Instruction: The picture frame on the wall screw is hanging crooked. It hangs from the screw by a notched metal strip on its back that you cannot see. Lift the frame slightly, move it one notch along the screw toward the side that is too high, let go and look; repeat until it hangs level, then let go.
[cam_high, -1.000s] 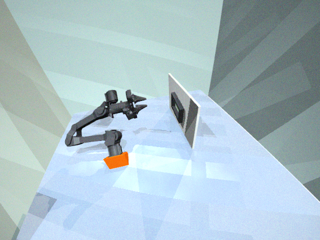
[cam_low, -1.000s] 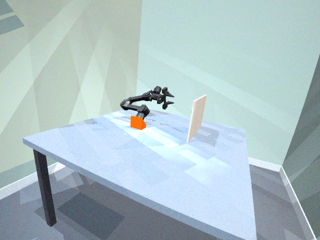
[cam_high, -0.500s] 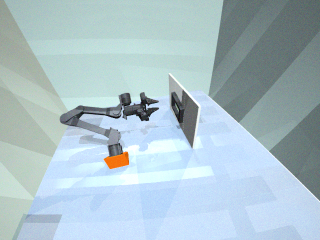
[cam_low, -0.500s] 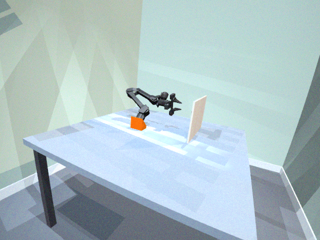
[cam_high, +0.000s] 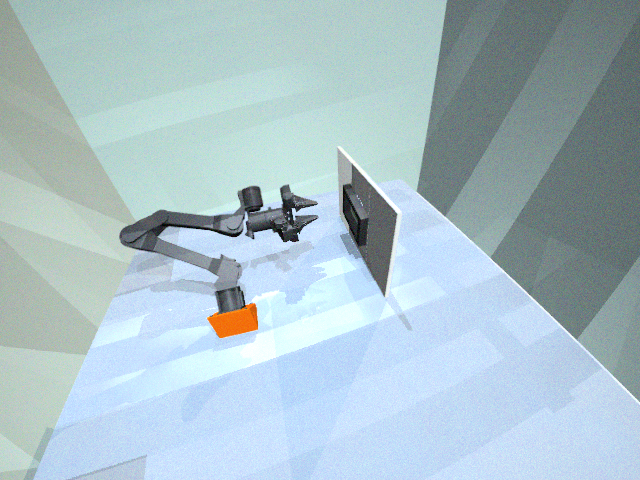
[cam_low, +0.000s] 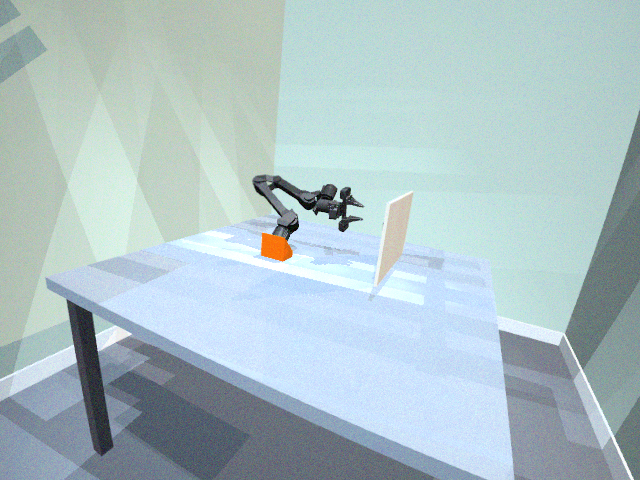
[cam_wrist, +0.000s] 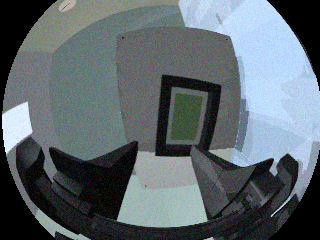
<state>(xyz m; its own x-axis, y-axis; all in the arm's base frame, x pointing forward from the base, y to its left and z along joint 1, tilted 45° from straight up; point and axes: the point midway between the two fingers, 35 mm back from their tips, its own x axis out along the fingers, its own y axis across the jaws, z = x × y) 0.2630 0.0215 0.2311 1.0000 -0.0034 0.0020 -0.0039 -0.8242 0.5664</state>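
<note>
The picture frame lies 13 cm ahead of my gripper tip, 5 cm below it and 1 cm to the left of it. The rest, counted from my gripper tip: wall board (14 cm ahead, 6 cm below, 2 cm to the left).
</note>
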